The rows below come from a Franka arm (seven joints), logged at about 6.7 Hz.
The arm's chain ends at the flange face. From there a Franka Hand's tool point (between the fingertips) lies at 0.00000 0.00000 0.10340 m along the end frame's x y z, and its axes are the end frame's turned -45 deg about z.
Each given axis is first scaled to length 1.
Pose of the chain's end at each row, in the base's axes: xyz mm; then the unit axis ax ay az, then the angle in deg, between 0 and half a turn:
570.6 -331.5 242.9 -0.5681 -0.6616 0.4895 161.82
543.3 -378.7 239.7 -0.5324 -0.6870 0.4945 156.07
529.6 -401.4 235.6 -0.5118 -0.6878 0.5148 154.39
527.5 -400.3 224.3 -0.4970 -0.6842 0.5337 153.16
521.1 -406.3 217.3 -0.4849 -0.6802 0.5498 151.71
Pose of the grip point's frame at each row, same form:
493.2 -378.5 193.0 -0.2843 -0.8671 0.4091 141.35
462.4 -423.6 193.6 -0.2418 -0.8855 0.3968 135.75
447.1 -448.2 194.5 -0.2227 -0.8831 0.4129 133.24
443.7 -448.5 187.8 -0.2108 -0.8783 0.4291 131.20
435.9 -455.3 185.0 -0.2016 -0.8741 0.4419 129.09

